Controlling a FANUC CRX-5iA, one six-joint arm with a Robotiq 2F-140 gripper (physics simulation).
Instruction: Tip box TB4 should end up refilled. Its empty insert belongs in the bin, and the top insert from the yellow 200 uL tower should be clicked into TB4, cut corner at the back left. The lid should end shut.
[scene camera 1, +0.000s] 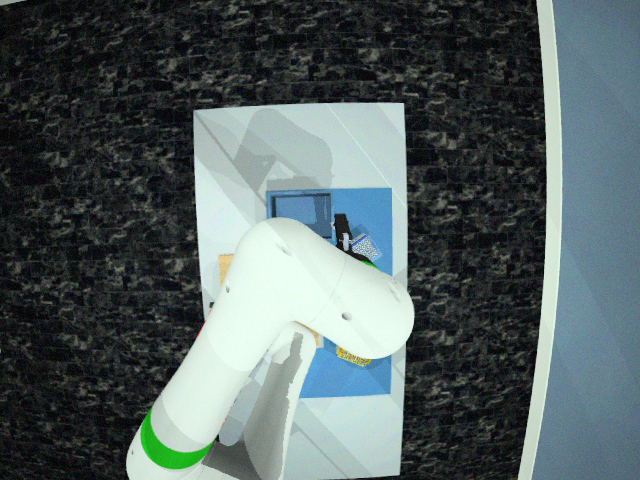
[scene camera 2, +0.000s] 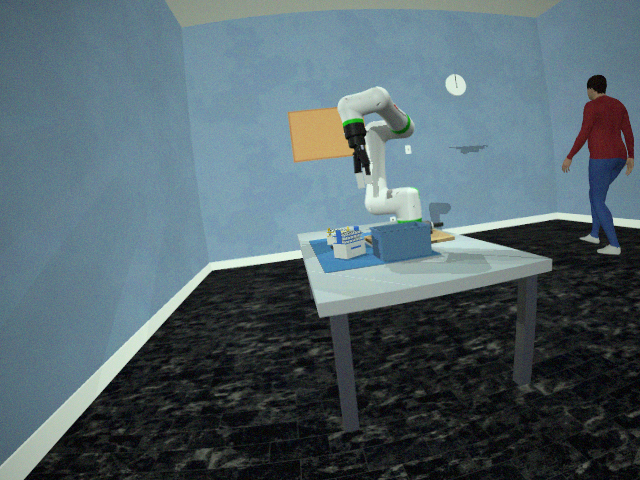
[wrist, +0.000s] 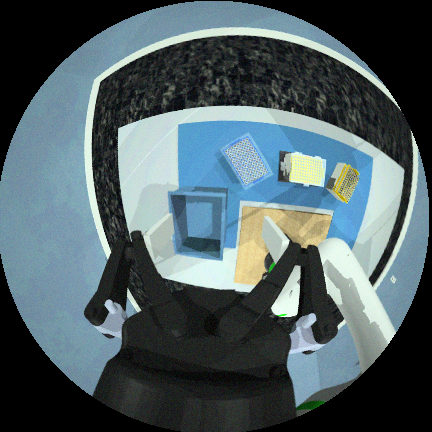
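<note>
My gripper (scene camera 2: 363, 179) (wrist: 217, 224) is open and empty, high above the table. A white box with a yellow insert full of dark holes (scene camera 1: 354, 356) (wrist: 346, 183) stands turned at the mat's right end in the wrist view; I take it for TB4, but its label is unreadable. A pale-yellow gridded stack (wrist: 307, 169), seemingly the 200 uL tower, stands left of it on a dark base. The arm hides that stack in scene camera 1. The blue bin (scene camera 1: 302, 207) (scene camera 2: 403, 242) (wrist: 221, 220) is open-topped. The box lid's exact position is unclear.
A white box with a blue gridded top (scene camera 1: 365, 246) (scene camera 2: 349, 248) (wrist: 246, 161) stands turned near the bin on the blue mat (scene camera 1: 356, 382) (wrist: 200, 150). A wooden board (wrist: 255, 235) lies beside the arm's base. A person (scene camera 2: 604, 129) stands beyond the table.
</note>
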